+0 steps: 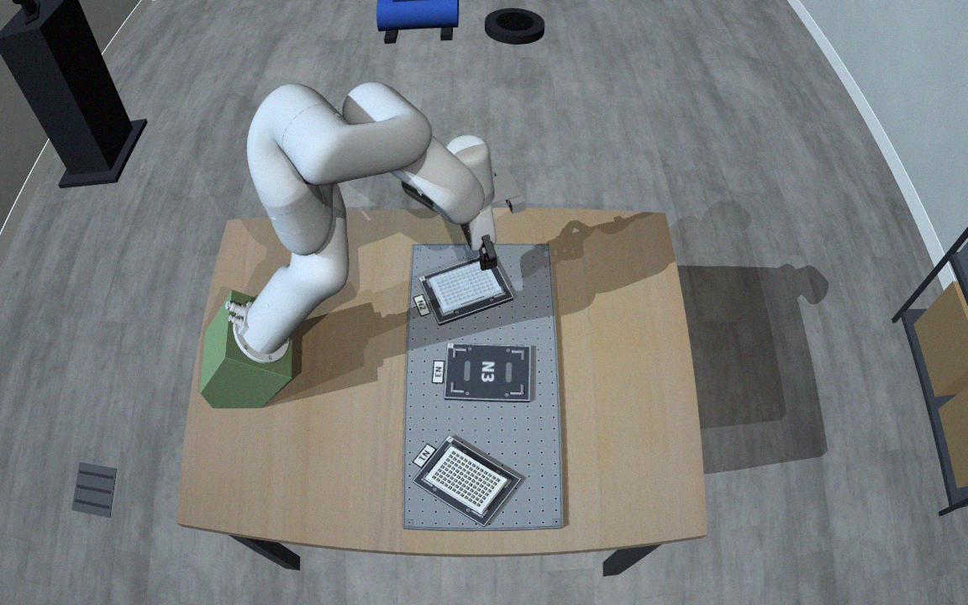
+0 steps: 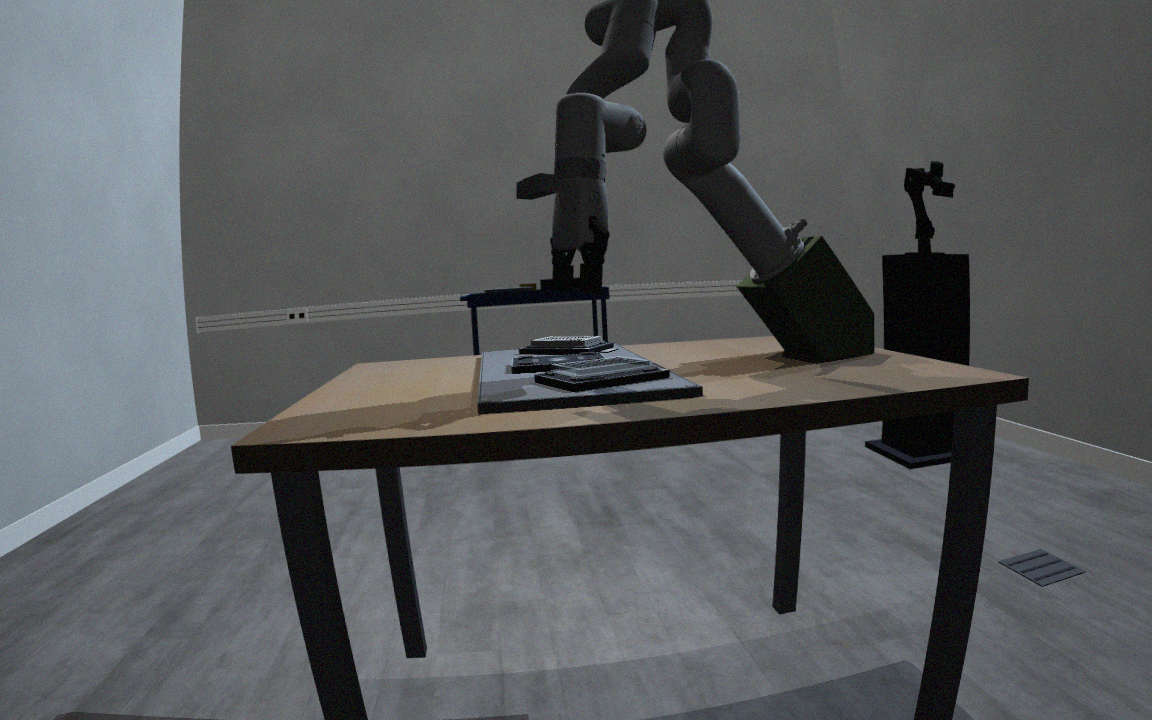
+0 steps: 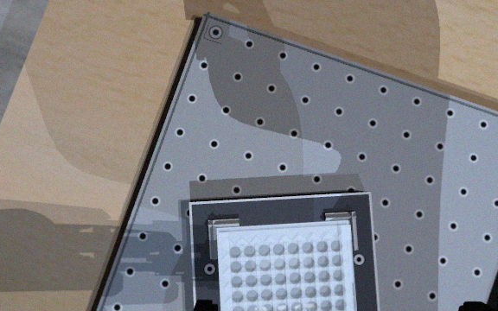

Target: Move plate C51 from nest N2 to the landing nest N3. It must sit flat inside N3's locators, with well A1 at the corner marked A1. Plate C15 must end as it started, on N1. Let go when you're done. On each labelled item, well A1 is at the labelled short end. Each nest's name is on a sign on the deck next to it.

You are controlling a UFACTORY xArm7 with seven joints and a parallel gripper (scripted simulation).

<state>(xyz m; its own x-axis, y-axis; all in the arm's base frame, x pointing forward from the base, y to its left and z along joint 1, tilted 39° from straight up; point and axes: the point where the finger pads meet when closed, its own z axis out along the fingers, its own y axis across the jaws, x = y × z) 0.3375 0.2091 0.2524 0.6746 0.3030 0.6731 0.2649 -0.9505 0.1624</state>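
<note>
Now: the plate 12 cm below my hand, 3 cm behind it and 1 cm to the right of it. Also, from my hand: nest N1: 44 cm to the right, 14 cm below, 1 cm behind; nest N2: 14 cm below, 3 cm behind, 1 cm to the right; nest N3 base: 20 cm to the right, 14 cm below, 2 cm ahead.
</note>
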